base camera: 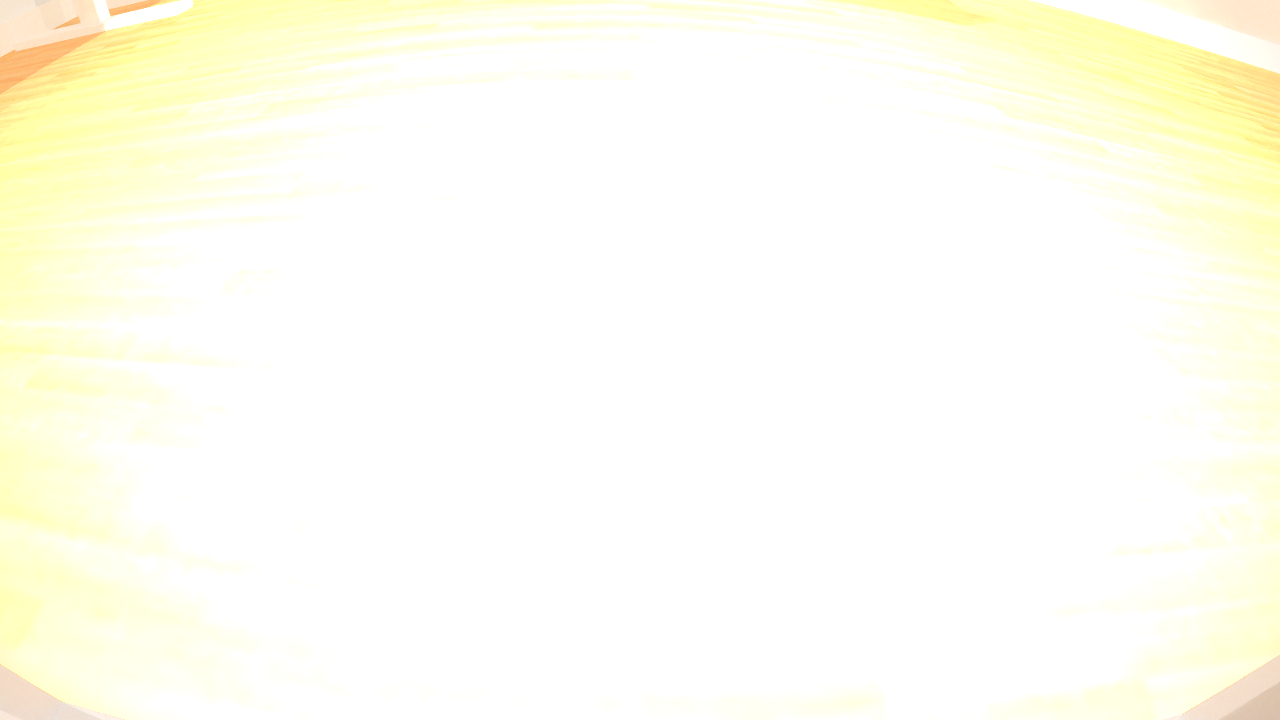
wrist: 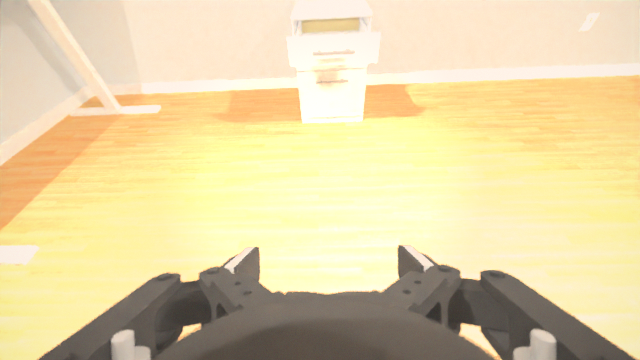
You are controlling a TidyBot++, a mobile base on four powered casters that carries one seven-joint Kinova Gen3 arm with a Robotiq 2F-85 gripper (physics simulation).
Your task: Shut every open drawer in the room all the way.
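Frame: origin at the arm's base, x ahead, y left, z up, level; centimetres.
Seen in the pictures: gripper, fingertip midpoint: [wrist: 328,261].
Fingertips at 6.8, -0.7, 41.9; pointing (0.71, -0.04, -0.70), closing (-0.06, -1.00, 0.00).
Note:
A point is followed by its place in that frame, as x, y, z.
A white cabinet [wrist: 331,102] @(146.5, -11.4, -23.4) stands against the back wall, at the top centre of the wrist view. Its upper drawer [wrist: 333,44] @(119.4, -10.6, 19.3) is pulled out toward the camera, with its bar handle facing me and a yellowish inside strip showing above its front. The lower drawer [wrist: 332,95] @(146.5, -12.1, -18.7) has a bar handle and looks flush with the cabinet. My gripper [wrist: 328,261] @(6.8, -0.7, 41.9) is open and empty, at the bottom of the wrist view, well apart from the cabinet. The cabinet does not show clearly in the base camera view, which is strongly overexposed.
A pale slanted post [wrist: 80,55] @(181.9, 153.9, 3.5) with a flat foot stands at the left near the room corner. White frame legs [base camera: 93,13] @(181.0, 155.4, -34.0) show at the top left of the base camera view. A white flat piece [wrist: 17,254] lies at the left edge. A white baseboard [wrist: 500,73] @(196.2, -154.3, -34.2) runs along the back wall.

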